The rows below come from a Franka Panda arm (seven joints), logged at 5 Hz.
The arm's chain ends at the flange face. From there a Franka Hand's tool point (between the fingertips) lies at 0.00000 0.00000 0.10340 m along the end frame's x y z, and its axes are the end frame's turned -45 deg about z.
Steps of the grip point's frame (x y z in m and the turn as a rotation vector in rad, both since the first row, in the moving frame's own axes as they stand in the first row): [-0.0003, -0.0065, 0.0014, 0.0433, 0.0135, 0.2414]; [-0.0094, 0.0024, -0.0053, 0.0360, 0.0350, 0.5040]
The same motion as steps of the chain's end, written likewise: [-0.0032, 0.0000, 0.0015, 0.0402, -0.0211, 0.2414]; [-0.0062, 0.0133, -0.0052, 0.0502, -0.0007, 0.5040]
